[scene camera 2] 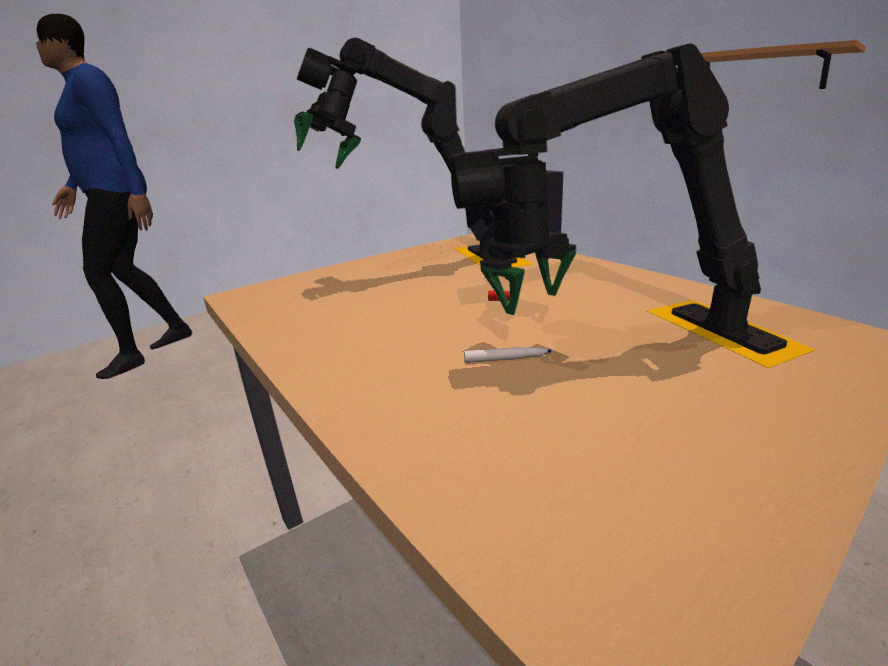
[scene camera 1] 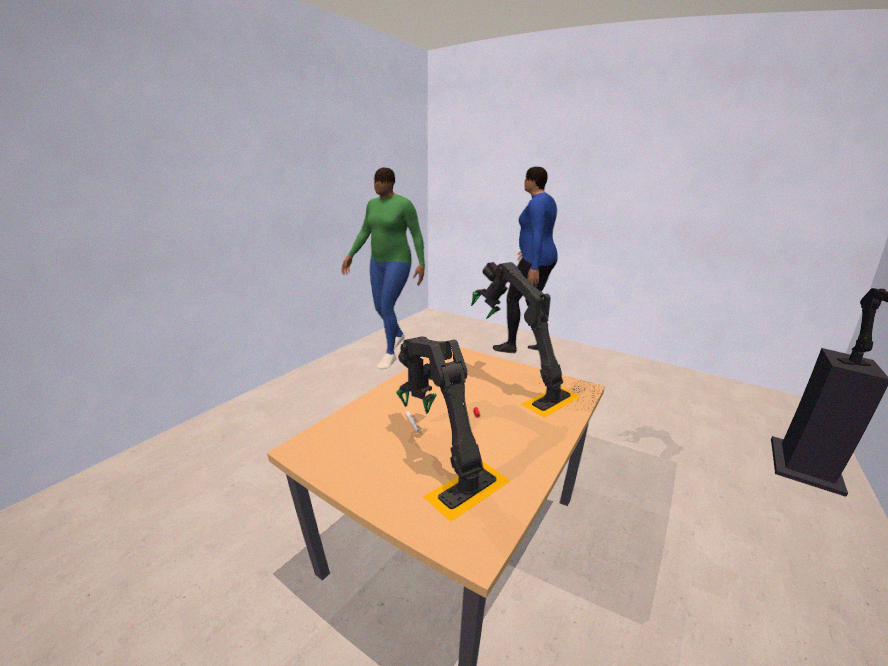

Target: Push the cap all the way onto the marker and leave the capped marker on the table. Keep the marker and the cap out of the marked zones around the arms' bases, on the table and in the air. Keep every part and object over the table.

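Frame: origin at the left arm's base, x ahead, y left, z up, level; millimetres.
Where they show: left gripper, fingertip midpoint: [scene camera 2: 531,304] [scene camera 1: 416,410]; right gripper, fingertip midpoint: [scene camera 2: 318,159] [scene camera 1: 479,312]; left arm's base at its link origin: [scene camera 2: 724,328] [scene camera 1: 468,489]; right arm's base at its link origin: [scene camera 1: 551,400].
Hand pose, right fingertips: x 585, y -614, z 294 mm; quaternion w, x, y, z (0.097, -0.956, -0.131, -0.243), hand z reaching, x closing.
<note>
Things, the pixels of their centre, and the offset from my right fingertips. "spot": a spot on its surface instead. Level surfaces: height alone.
- white marker at the middle of its body: [scene camera 2: 508,353] [scene camera 1: 412,422] dx -186, dy +535, dz -285 mm
- red cap at the middle of its body: [scene camera 2: 499,295] [scene camera 1: 476,412] dx -298, dy +294, dz -285 mm
- left base at a spot on its surface: [scene camera 2: 796,351] [scene camera 1: 445,512] spot: dx -613, dy +733, dz -293 mm
- right base at the middle of its body: [scene camera 2: 491,255] [scene camera 1: 551,400] dx -442, dy -30, dz -294 mm
- wooden table at its surface level: dz -294 mm
The white marker [scene camera 1: 413,422] [scene camera 2: 505,354] lies on the table, its dark tip pointing right in scene camera 2. The red cap [scene camera 1: 476,411] [scene camera 2: 494,294] lies on the table apart from it, partly behind a left-gripper finger in scene camera 2. My left gripper [scene camera 1: 416,408] [scene camera 2: 532,303] is open and empty, pointing down above the table near the marker. My right gripper [scene camera 1: 481,310] [scene camera 2: 318,157] is open and empty, high up and well away from both objects. Marker and cap lie outside the yellow zones.
Yellow zones surround the left base [scene camera 1: 453,511] [scene camera 2: 796,351] and the right base [scene camera 1: 543,412]. The wooden table [scene camera 1: 344,458] [scene camera 2: 609,487] carries both arms. A person in green [scene camera 1: 389,229] and a person in blue [scene camera 1: 537,229] [scene camera 2: 96,129] stand beyond it. A dark pedestal [scene camera 1: 832,422] stands apart.
</note>
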